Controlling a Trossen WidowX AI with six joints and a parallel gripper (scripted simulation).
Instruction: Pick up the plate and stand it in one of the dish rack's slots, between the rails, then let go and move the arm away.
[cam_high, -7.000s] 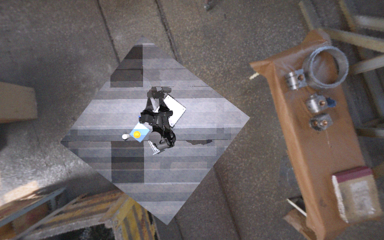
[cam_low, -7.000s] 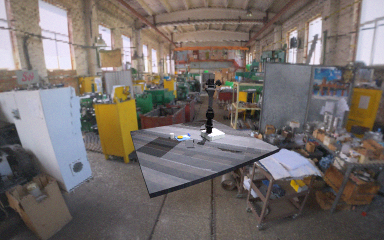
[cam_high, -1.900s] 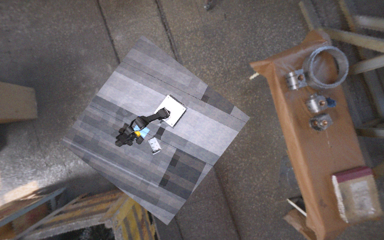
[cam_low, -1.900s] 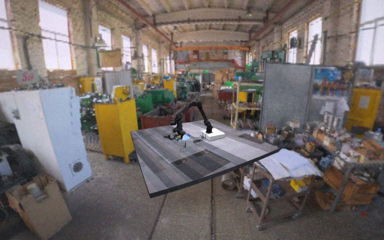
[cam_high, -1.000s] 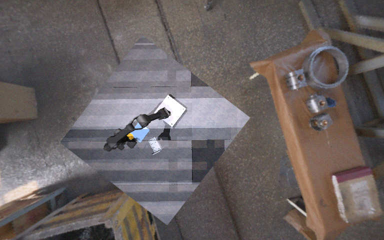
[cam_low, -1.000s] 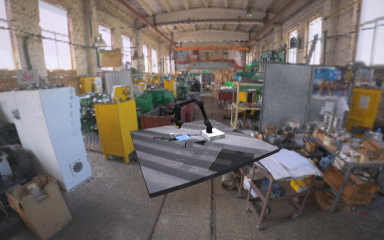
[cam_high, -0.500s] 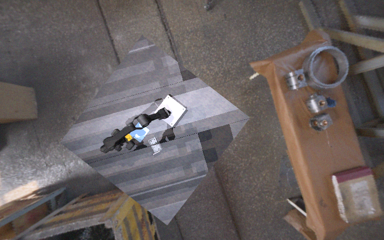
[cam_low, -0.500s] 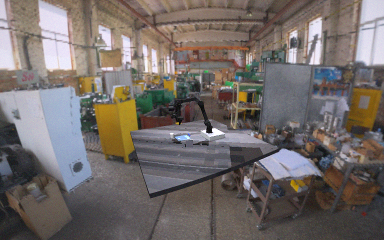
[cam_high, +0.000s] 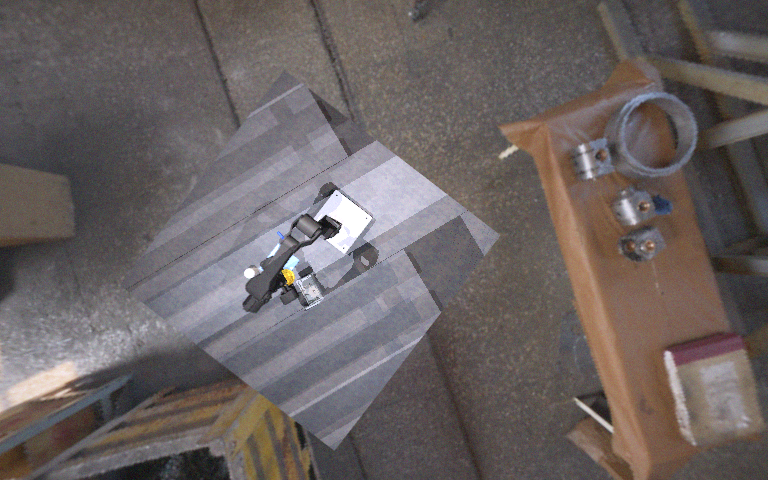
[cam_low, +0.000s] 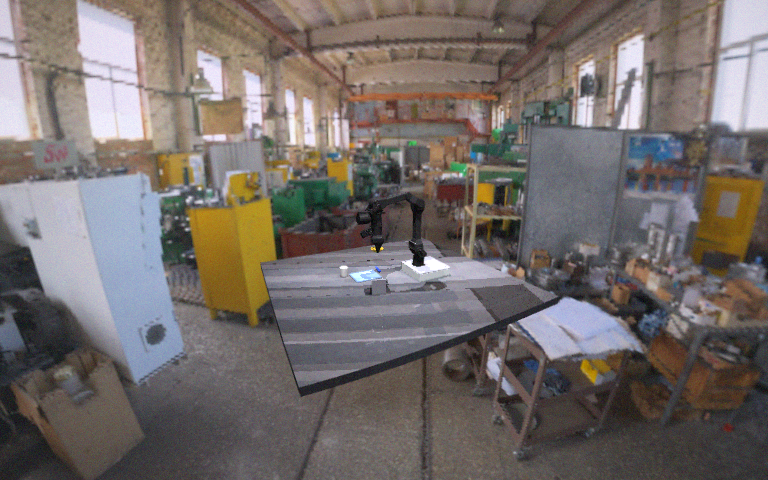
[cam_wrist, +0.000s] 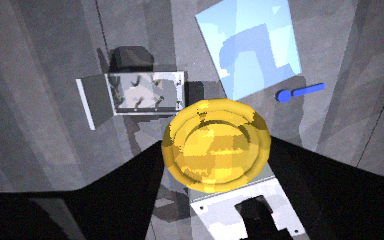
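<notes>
Now: the dish rack 5 cm ahead of my gripper tip, 8 cm to the left of it and 16 cm below it. Also, from my gripper tip: blue spoon: 9 cm behind, 14 cm to the right, 18 cm below; yellow plate: 1 cm above.
</notes>
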